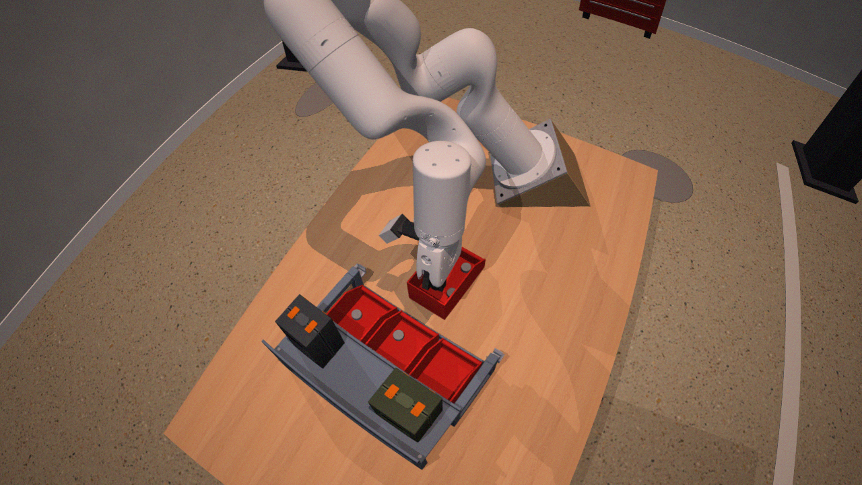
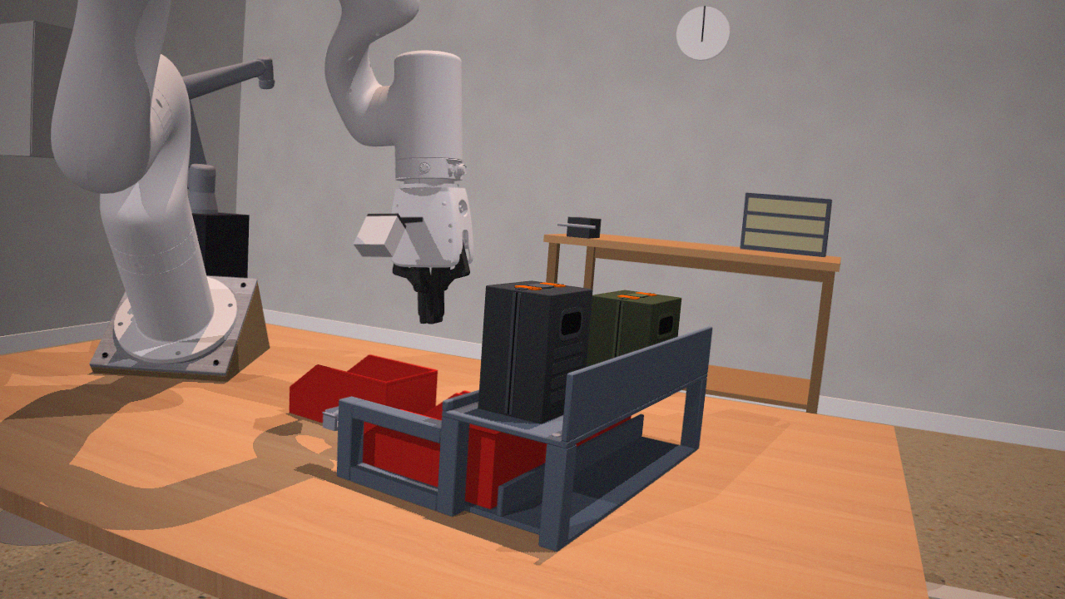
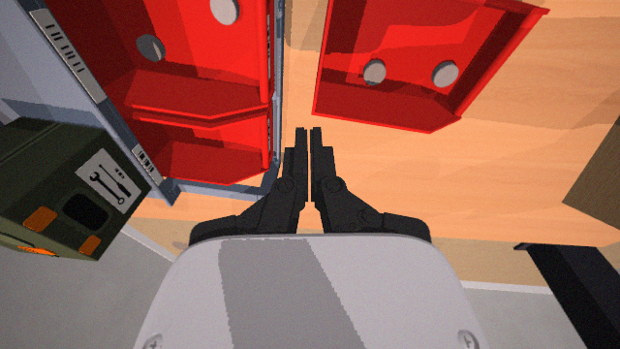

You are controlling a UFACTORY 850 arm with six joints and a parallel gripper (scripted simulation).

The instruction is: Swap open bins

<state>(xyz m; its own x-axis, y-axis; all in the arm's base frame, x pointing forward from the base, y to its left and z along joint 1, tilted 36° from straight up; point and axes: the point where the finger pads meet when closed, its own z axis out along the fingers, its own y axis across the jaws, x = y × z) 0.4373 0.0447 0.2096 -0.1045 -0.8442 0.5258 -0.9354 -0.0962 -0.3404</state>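
Now: the shelf front lip 40 mm ahead of my hand, 20 mm to the right of it and 150 mm below it. Also, from my hand: grey back panel: 300 mm ahead, 90 mm to the right, 30 mm below; then black case: 190 mm ahead, 180 mm to the right; then green case: 260 mm ahead, 40 mm to the left, 10 mm below.
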